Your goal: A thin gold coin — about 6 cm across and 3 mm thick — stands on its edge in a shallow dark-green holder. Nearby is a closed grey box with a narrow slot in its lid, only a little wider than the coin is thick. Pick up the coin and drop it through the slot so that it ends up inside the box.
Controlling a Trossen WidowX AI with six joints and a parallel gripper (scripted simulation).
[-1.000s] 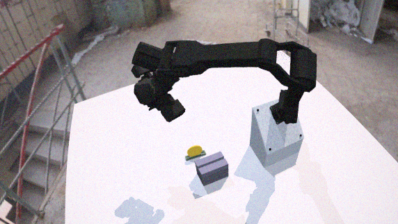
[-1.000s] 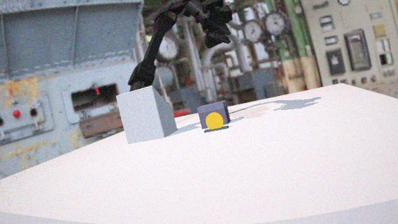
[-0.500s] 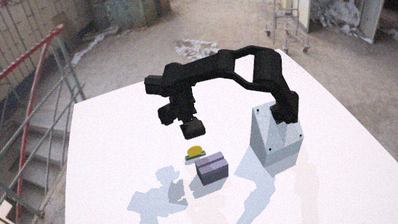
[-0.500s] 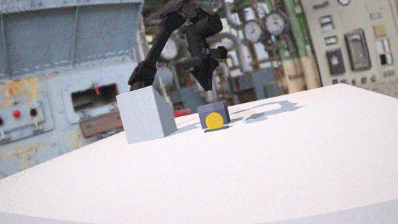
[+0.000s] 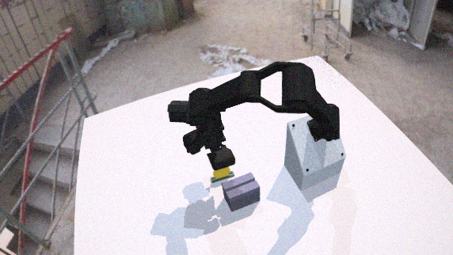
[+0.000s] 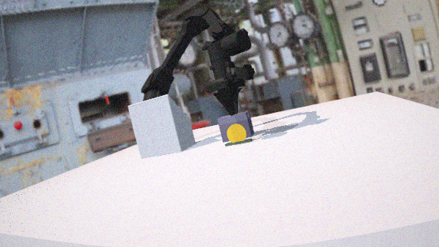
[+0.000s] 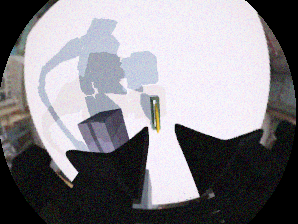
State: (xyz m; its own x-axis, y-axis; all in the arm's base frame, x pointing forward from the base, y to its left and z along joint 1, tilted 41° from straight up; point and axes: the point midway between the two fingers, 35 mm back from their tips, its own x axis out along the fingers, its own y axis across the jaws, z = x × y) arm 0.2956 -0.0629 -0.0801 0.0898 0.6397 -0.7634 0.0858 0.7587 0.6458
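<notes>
Right now my gripper tip is 5 cm above the coin and 1 cm past it.
</notes>
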